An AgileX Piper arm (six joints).
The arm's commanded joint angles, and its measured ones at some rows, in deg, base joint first. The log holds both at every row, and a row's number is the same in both.
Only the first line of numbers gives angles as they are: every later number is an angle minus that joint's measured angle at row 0.
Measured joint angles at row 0: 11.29 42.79 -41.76 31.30 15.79 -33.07
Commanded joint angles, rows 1 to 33: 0.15 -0.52 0.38 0.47 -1.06 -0.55; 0.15 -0.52 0.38 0.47 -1.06 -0.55; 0.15 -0.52 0.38 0.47 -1.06 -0.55; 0.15 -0.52 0.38 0.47 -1.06 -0.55; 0.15 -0.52 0.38 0.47 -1.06 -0.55; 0.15 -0.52 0.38 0.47 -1.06 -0.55; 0.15 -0.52 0.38 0.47 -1.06 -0.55; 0.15 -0.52 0.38 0.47 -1.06 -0.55; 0.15 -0.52 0.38 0.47 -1.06 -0.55; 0.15 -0.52 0.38 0.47 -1.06 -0.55; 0.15 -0.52 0.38 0.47 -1.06 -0.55; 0.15 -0.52 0.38 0.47 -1.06 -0.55; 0.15 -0.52 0.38 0.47 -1.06 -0.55; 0.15 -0.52 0.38 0.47 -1.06 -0.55; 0.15 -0.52 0.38 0.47 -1.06 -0.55; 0.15 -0.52 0.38 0.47 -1.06 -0.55; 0.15 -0.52 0.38 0.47 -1.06 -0.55; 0.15 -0.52 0.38 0.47 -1.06 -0.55; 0.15 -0.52 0.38 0.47 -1.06 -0.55; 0.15 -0.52 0.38 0.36 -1.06 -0.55; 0.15 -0.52 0.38 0.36 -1.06 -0.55; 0.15 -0.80 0.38 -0.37 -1.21 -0.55; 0.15 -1.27 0.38 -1.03 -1.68 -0.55; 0.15 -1.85 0.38 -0.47 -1.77 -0.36; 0.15 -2.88 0.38 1.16 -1.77 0.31; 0.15 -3.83 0.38 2.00 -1.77 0.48; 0.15 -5.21 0.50 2.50 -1.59 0.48; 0.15 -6.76 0.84 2.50 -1.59 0.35; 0.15 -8.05 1.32 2.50 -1.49 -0.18; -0.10 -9.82 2.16 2.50 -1.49 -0.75; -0.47 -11.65 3.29 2.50 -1.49 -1.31; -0.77 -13.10 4.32 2.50 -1.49 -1.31; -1.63 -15.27 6.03 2.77 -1.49 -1.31
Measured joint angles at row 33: -0.22 -11.39 2.99 2.13 -1.13 -0.42
